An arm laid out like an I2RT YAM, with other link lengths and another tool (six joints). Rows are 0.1 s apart.
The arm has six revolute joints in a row. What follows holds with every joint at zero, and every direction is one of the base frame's.
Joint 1 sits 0.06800 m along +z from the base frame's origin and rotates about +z.
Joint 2 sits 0.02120 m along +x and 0.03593 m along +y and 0.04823 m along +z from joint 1 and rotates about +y.
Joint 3 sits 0.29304 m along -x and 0.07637 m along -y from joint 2 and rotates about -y.
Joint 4 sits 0.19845 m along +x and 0.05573 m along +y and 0.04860 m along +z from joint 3 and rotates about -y.
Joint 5 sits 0.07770 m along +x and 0.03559 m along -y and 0.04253 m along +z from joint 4 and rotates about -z.
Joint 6 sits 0.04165 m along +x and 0.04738 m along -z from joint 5 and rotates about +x.
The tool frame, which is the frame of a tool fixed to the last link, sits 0.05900 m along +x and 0.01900 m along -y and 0.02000 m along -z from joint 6; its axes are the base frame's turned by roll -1.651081, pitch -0.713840 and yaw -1.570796 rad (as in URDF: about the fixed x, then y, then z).
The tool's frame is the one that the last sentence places.
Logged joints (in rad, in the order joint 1, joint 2, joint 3, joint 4, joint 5, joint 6), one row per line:
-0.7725 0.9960 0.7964 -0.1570 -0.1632 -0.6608
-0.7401 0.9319 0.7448 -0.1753 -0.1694 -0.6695
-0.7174 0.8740 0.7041 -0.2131 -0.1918 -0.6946
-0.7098 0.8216 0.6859 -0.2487 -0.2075 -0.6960
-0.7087 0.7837 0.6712 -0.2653 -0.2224 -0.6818
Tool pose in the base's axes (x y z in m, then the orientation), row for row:
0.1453 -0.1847 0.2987 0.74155 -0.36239 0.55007 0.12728
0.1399 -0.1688 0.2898 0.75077 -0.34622 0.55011 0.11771
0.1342 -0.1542 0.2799 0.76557 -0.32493 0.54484 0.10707
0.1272 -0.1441 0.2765 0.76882 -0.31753 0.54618 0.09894
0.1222 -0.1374 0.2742 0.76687 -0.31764 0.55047 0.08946
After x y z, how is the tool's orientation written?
As a quaternion, x y z w.
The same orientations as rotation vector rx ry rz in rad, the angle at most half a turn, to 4 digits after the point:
2.1579 -1.0546 1.6007
2.1967 -1.0130 1.6096
2.2538 -0.9566 1.6040
2.2741 -0.9392 1.6155
2.2809 -0.9448 1.6373

